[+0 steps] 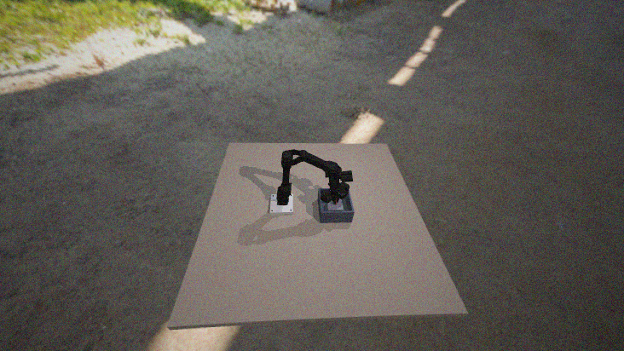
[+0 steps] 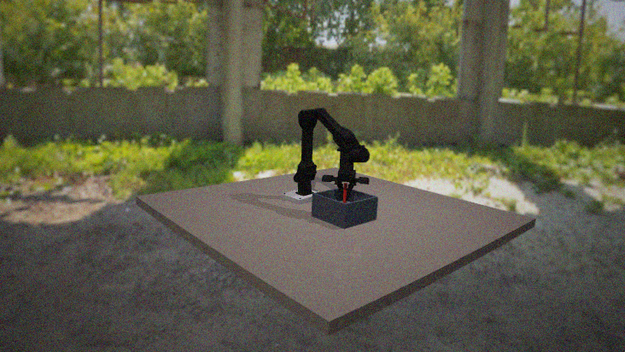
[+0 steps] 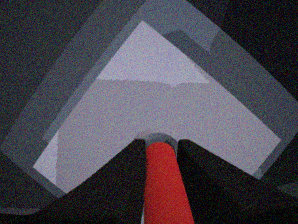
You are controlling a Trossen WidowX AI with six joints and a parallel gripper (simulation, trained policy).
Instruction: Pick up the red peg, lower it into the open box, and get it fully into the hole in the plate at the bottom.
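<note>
My gripper tip is 1 cm to the right of the plate and 3 cm above it. The rest, counted from my gripper tip: grey box 1 cm to the left, 5 cm below; then red peg 1 cm behind, 1 cm to the left, 3 cm above.
</note>
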